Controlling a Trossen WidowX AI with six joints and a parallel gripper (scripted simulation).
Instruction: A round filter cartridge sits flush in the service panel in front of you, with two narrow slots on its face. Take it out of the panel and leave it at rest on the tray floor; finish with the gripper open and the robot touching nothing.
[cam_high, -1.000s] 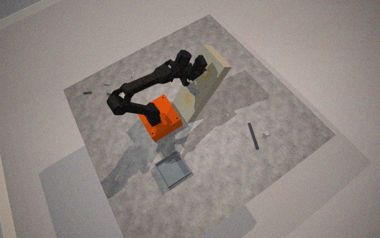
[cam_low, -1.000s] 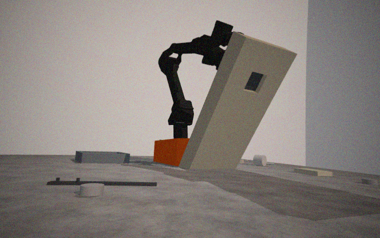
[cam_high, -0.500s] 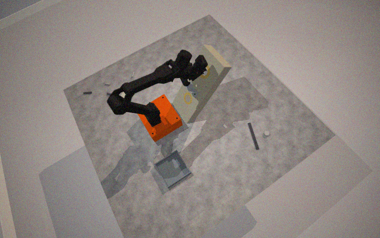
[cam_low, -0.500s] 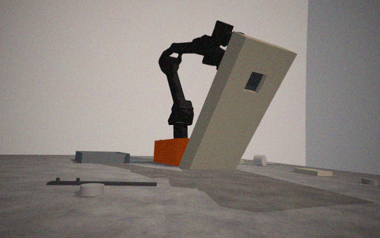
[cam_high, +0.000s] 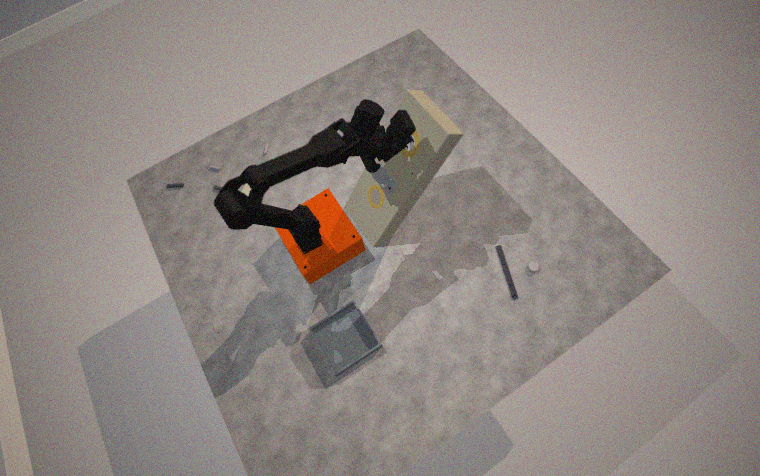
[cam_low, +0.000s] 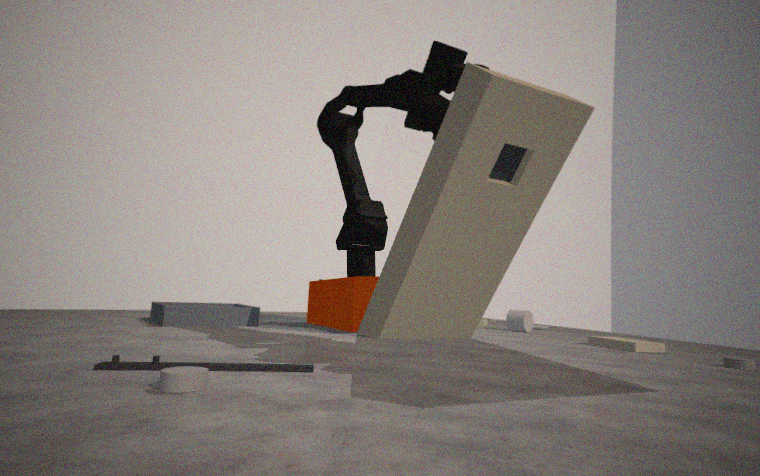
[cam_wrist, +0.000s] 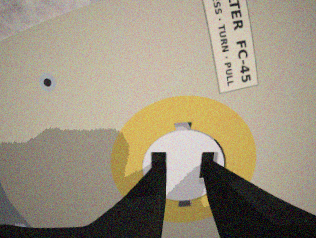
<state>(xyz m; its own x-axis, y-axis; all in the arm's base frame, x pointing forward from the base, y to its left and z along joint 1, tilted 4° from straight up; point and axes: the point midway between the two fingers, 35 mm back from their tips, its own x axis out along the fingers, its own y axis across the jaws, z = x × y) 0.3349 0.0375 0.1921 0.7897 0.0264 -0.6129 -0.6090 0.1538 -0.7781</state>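
Right now the white round filter cartridge is 1 cm ahead of my gripper tip and 1 cm below it.
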